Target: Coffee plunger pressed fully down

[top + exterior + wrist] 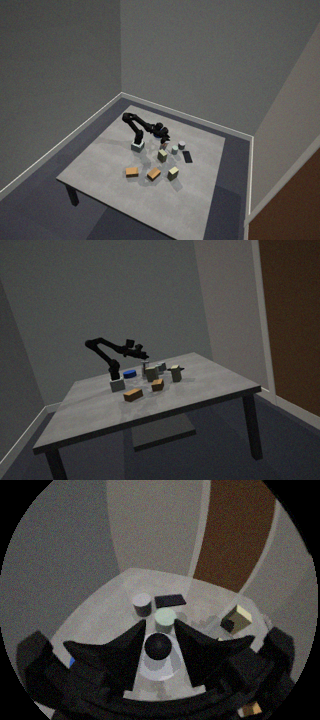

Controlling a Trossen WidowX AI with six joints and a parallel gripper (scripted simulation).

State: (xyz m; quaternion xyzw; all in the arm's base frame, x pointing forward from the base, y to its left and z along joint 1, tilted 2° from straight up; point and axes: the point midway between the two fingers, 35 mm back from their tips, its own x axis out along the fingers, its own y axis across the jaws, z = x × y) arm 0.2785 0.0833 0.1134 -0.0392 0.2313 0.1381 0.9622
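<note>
Right now my gripper tip is 80 mm above the coffee press and 40 mm past it. Also, from my gripper tip: blue disc (200 mm to the left, 170 mm behind, 150 mm below); black flat plate (220 mm ahead, 170 mm below).
</note>
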